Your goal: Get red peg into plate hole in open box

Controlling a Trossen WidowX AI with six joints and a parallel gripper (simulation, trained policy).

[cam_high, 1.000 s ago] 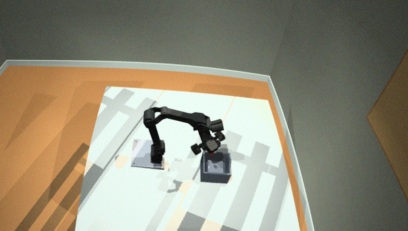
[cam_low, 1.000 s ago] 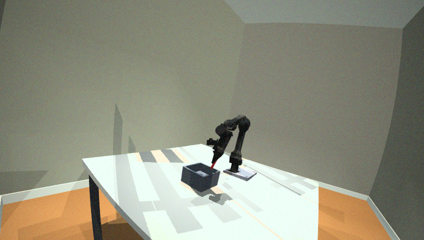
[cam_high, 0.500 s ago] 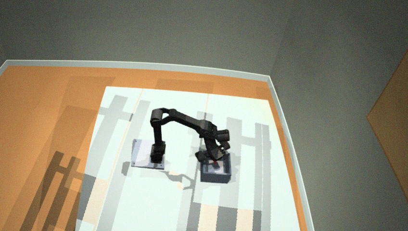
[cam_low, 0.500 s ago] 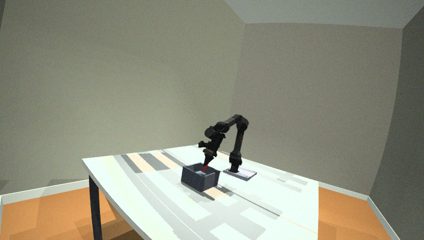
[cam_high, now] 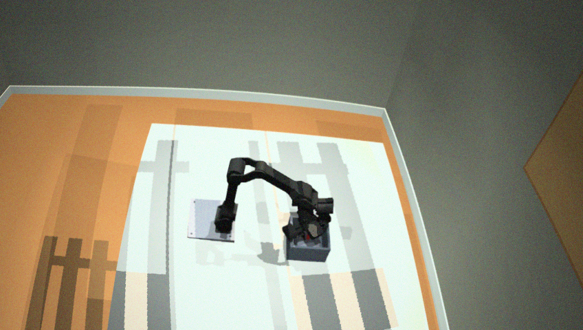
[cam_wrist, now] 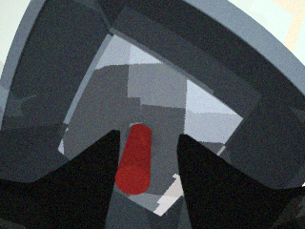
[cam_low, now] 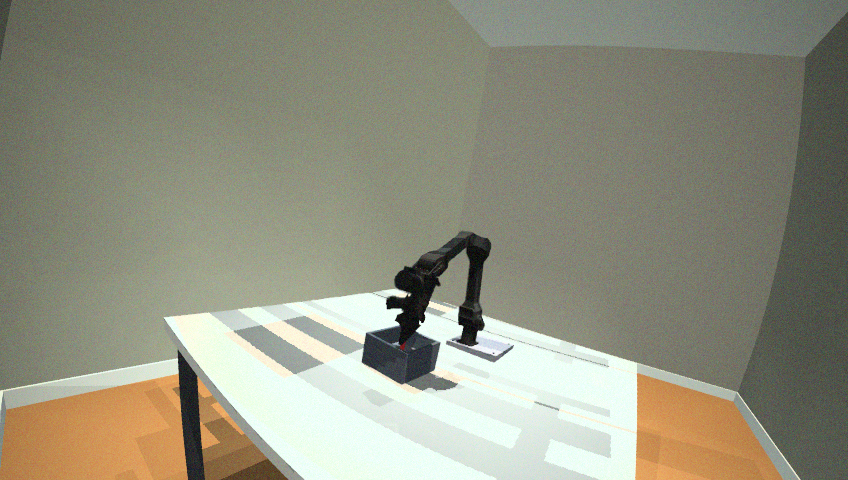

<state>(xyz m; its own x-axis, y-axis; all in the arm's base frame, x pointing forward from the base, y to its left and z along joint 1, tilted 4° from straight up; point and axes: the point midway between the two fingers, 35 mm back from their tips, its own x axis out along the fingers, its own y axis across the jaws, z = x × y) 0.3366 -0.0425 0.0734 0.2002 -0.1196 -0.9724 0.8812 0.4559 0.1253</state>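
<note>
The red peg is 1 cm to the left of my gripper tip and 1 cm below it. From my gripper tip the other things lie so: grey box: 5 cm below, 1 cm to the left; then light grey plate: 3 cm below, 1 cm to the left.
</note>
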